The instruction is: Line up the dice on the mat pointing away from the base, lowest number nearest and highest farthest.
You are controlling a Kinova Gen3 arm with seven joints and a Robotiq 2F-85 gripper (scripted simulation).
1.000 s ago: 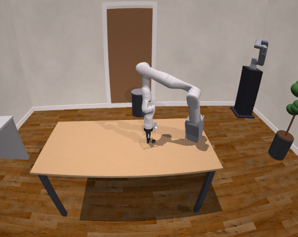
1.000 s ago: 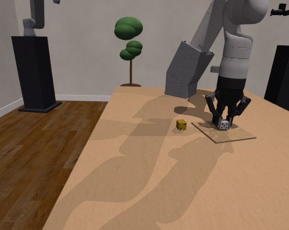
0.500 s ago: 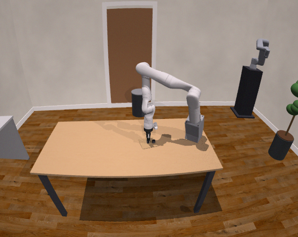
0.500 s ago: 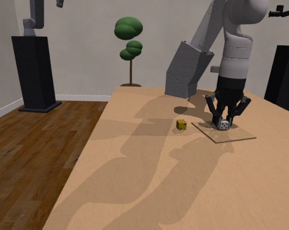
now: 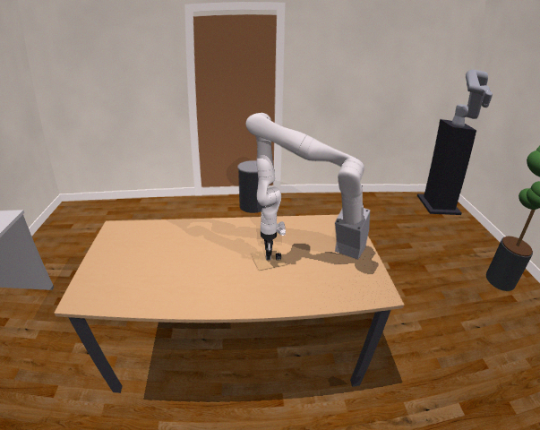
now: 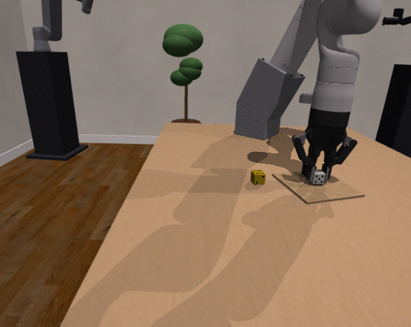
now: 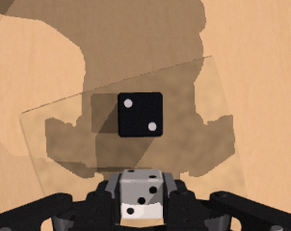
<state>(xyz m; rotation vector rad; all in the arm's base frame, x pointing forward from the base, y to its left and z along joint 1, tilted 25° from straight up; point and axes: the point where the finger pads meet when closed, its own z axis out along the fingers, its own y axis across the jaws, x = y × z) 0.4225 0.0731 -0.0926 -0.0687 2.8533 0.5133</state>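
My gripper is now 10 mm above the white die. Also, from my hand: yellow die: 10 mm ahead, 130 mm to the right, 20 mm below; then tan mat: 30 mm below; then black die: 50 mm behind, 10 mm below.
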